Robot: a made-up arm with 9 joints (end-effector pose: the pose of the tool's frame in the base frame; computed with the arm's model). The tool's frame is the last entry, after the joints. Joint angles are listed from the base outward.
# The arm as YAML. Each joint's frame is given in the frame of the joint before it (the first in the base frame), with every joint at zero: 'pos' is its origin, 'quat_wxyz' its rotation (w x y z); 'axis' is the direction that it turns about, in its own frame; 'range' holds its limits. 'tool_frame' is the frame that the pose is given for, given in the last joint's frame.
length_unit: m
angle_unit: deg
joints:
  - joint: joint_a
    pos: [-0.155, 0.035, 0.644]
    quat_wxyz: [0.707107, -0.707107, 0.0, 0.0]
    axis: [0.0, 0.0, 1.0]
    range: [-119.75, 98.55]
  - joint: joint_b
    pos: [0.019, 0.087, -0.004]
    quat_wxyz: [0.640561, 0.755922, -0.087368, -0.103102]
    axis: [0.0, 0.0, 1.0]
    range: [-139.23, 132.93]
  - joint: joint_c
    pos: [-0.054, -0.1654, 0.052]
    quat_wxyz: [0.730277, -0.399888, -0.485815, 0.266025]
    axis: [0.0, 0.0, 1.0]
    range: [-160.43, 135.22]
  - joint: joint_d
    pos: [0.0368, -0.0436, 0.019]
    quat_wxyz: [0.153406, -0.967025, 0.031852, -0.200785]
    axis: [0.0, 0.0, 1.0]
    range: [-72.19, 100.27]
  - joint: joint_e
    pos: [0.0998, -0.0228, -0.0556]
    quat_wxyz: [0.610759, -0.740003, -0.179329, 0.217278]
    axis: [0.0, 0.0, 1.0]
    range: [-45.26, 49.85]
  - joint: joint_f
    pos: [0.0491, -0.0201, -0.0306]
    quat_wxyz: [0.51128, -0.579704, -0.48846, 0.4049]
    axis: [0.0, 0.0, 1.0]
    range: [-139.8, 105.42]
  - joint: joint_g
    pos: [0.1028, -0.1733, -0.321]
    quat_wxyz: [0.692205, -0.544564, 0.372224, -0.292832]
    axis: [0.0, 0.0, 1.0]
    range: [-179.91, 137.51]
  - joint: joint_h
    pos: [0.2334, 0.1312, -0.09]
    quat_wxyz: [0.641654, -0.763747, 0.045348, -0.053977]
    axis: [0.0, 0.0, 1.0]
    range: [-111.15, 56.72]
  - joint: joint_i
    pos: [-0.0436, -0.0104, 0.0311]
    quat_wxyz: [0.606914, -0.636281, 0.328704, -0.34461]
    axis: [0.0, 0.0, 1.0]
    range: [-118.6, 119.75]
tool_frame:
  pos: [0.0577, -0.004, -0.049]
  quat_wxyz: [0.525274, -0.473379, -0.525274, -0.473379]
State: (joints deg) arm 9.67 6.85 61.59 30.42 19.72 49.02 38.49 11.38 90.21
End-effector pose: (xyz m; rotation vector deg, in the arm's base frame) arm -0.3348 0.2632 1.1848 101.81 -80.08 107.80
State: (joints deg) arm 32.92 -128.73 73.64 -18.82 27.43 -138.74 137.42 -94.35 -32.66
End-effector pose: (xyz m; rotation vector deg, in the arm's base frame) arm 0.2160 0.2114 0.4051 87.11 -92.51 35.30
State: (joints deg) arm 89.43 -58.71 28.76 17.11 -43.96 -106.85 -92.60 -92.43 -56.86
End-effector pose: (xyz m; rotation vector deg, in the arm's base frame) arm -0.4925 -0.2069 0.4678 104.49 -25.77 113.62
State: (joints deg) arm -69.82 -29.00 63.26 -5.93 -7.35 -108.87 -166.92 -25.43 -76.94
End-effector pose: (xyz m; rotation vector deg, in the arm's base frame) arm 0.0881 0.0956 0.6538 -94.08 -60.83 118.72
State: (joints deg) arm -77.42 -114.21 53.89 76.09 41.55 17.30 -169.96 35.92 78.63
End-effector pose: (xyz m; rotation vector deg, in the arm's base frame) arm -0.4238 0.0825 0.5657 -104.80 79.78 78.90
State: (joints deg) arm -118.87 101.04 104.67 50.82 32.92 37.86 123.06 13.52 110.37
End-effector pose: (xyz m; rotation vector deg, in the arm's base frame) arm 0.0107 -0.0195 0.3346 -81.80 -9.71 108.01
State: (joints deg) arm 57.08 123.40 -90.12 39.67 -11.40 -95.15 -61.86 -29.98 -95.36
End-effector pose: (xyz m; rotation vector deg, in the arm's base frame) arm 0.1121 0.6490 0.4362 12.93 -119.55 2.72
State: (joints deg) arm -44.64 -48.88 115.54 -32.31 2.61 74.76 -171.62 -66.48 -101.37
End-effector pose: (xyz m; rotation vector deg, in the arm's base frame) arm -0.1489 0.2893 0.5693 131.73 -80.91 -54.49
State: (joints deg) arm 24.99 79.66 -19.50 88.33 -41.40 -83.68 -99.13 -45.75 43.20
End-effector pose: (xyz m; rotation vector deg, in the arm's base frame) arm -0.0255 0.2543 0.5422 -28.82 17.35 -128.01
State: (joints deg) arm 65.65 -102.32 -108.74 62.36 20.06 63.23 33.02 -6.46 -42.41
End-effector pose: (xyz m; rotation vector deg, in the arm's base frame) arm -0.8095 0.6787 0.5432 -6.80 62.69 63.38
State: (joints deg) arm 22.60 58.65 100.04 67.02 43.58 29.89 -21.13 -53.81 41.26
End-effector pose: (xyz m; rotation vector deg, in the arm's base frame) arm -0.3772 -0.1511 1.1673 -71.61 102.82 -62.18
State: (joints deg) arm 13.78 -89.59 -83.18 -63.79 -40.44 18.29 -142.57 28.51 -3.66
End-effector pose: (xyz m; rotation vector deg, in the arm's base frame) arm -0.3678 0.2534 0.8028 23.68 72.78 -105.95
